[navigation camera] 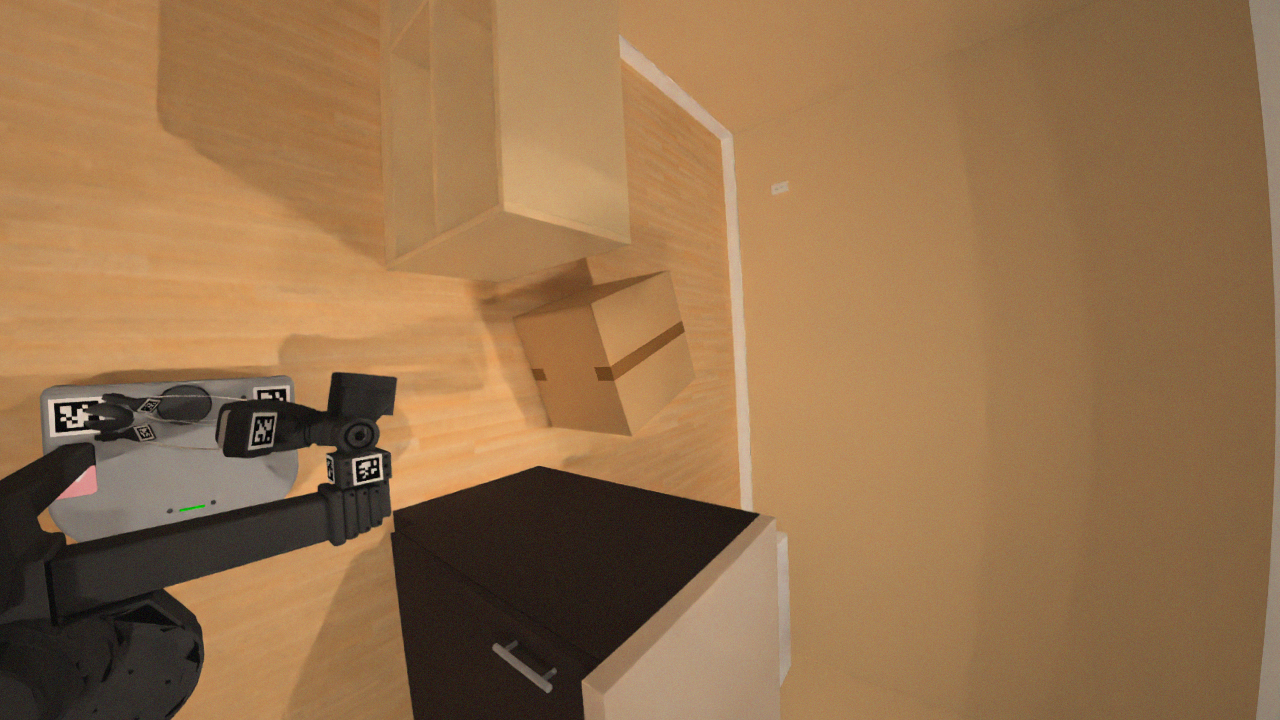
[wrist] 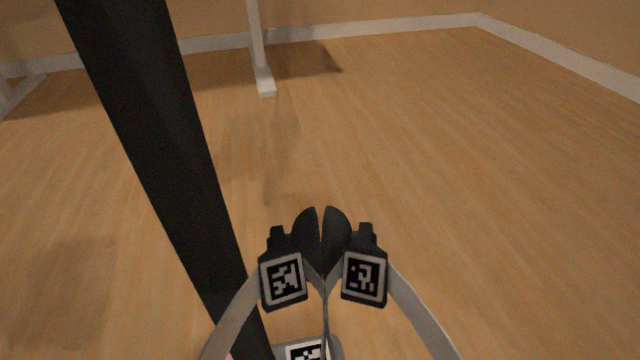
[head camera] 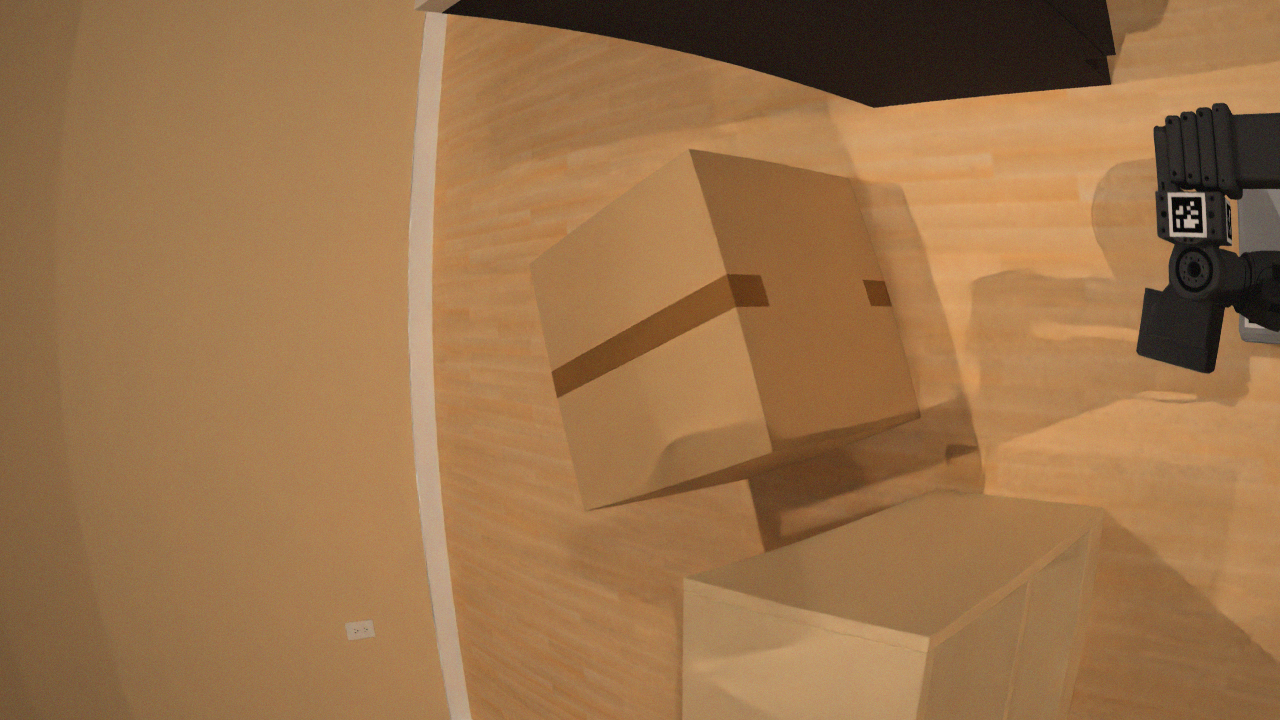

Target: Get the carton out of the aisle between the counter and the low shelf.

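Where they show: gripper, fingertip midpoint: (navigation camera: 89, 415); robot's base, link origin: (navigation camera: 185, 403).
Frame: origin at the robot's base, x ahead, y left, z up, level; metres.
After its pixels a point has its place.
The brown carton (head camera: 832, 358) @[x 0.112, y -0.875, z 0.222 m] (navigation camera: 568, 344) @[x 0.111, y -0.875, z 0.251 m] with darker tape stands on the floor, turned at an angle, between the dark counter (head camera: 805, 44) @[x -0.342, y -0.760, z 0.396 m] (navigation camera: 554, 555) @[x -0.349, y -0.512, z 0.588 m] and the pale low shelf (head camera: 805, 555) @[x 0.345, y -0.727, z 0.446 m] (navigation camera: 563, 134) @[x 0.546, y -0.565, z 0.610 m]. One side of it is close to the shelf's end. The carton does not show in the wrist view. My gripper (navigation camera: 110, 417) @[x 0.015, y 0.081, z 0.485 m] (wrist: 322, 231) @[x 0.015, y 0.081, z 0.485 m] is shut, with its fingertips together and no object between them. It is folded back over my base, apart from the carton. In the head view my wrist joints show at the right edge, while the fingers are out of view.
A wall with a white baseboard (head camera: 427, 358) @[x 0.235, y -2.673, z 0.022 m] (navigation camera: 735, 313) @[x 0.354, y -2.670, z 0.029 m] runs behind the carton. My base (navigation camera: 241, 492) @[x -0.179, y -0.072, z 0.159 m] is on the floor at the aisle's near side. The wrist view shows my dark mast (wrist: 160, 140) and a white furniture leg (wrist: 260, 65).
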